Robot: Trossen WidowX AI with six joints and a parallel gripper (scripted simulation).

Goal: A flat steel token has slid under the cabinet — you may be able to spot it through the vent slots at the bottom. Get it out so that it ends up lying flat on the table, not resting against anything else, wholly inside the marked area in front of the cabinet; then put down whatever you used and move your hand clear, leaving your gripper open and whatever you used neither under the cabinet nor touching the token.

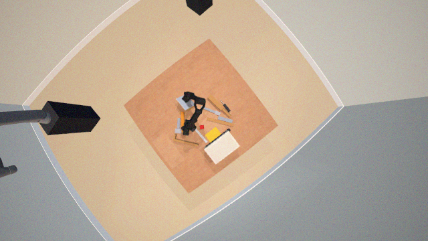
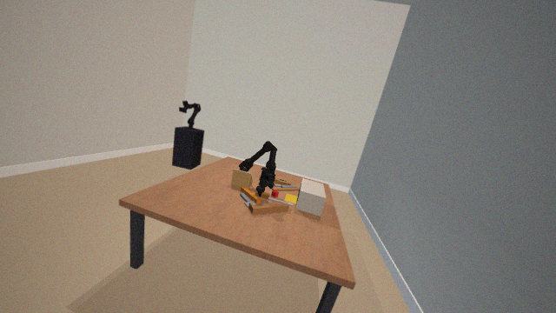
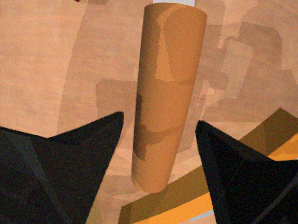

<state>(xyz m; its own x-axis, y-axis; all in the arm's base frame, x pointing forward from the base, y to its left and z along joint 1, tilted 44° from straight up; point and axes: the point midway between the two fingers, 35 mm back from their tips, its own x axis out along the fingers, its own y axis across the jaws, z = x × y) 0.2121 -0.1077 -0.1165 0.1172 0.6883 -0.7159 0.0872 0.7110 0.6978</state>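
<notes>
Right now the red cube is 11 cm ahead of my gripper tip, 6 cm to the left of it and 1 cm above it. Round my gripper tip: grey T-shaped tool (8 cm behind, 12 cm to the right); then wooden stick (22 cm ahead, 24 cm to the left); then orange bar (8 cm behind, 4 cm to the right, 1 cm above).
</notes>
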